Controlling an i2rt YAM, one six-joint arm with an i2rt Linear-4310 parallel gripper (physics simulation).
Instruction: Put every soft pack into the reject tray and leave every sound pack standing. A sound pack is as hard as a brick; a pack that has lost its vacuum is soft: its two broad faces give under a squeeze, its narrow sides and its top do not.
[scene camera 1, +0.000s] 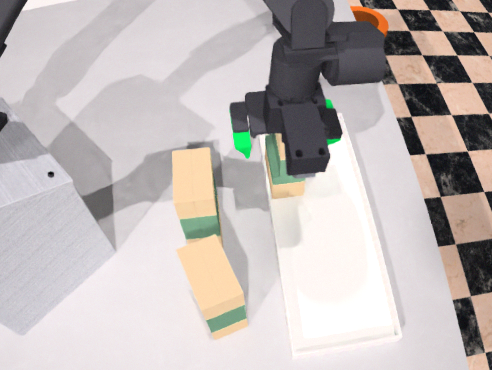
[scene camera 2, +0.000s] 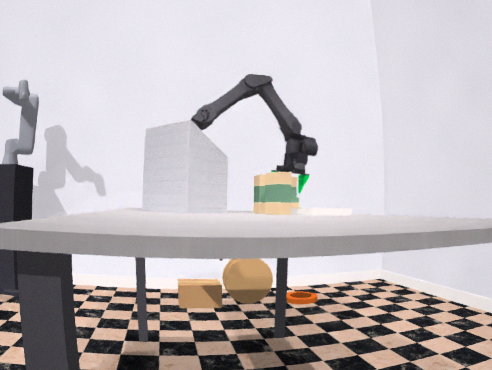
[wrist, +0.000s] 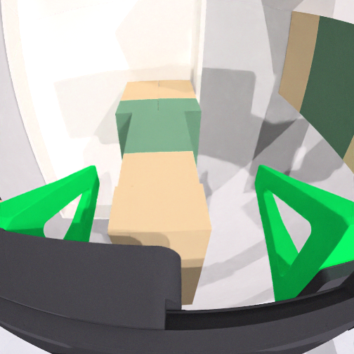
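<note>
One green-banded tan pack is at the back left corner of the white reject tray. Its green middle looks wider than its tan upper part; its exact tilt is unclear. A second pack stands left of the tray. A third pack stands nearer, turned at an angle, close to the second. My gripper is open above the tray's back end. Its green fingers are either side of the first pack, with gaps on both sides. The hand hides part of that pack in scene camera 1.
A large grey metal block stands left of the packs. The tray's right wall runs near the table's right edge. An orange ring, a tan box and a tan round object are beyond the table, low down.
</note>
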